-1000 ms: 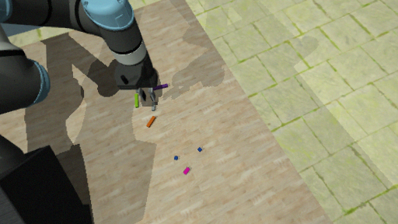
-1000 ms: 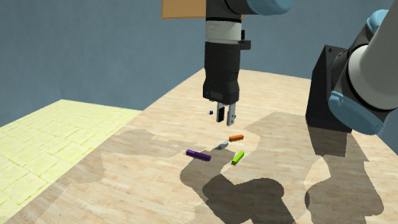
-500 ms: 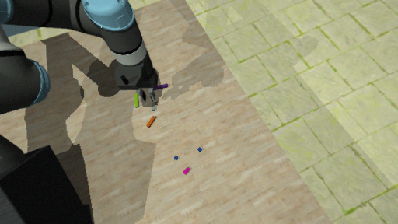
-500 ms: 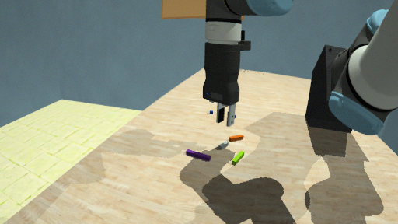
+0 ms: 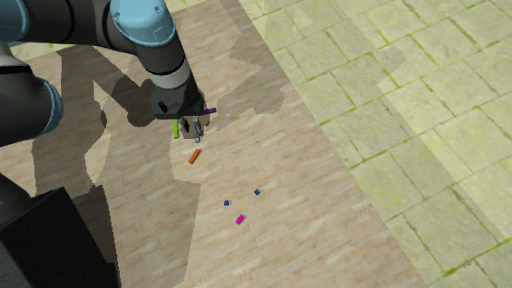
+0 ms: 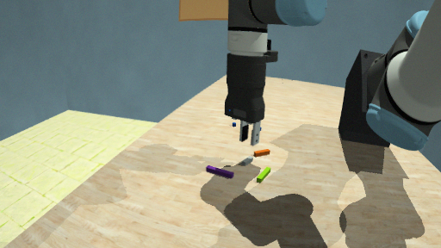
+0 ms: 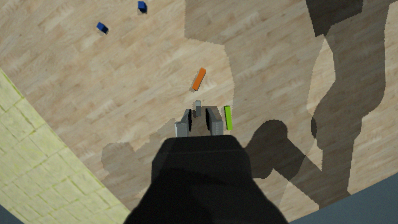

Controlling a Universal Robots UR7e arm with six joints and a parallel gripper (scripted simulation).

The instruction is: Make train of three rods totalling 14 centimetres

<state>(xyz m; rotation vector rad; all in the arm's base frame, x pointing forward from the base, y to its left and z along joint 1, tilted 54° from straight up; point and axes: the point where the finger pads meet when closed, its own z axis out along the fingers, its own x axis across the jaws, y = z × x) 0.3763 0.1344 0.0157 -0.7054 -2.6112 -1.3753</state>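
My gripper is now 7 cm above the grey rod. Also, from my hand: orange rod 3 cm behind, 5 cm to the right, 7 cm below; lime rod 4 cm behind, 5 cm to the left, 7 cm below; purple rod 5 cm ahead, 6 cm to the left, 7 cm below.
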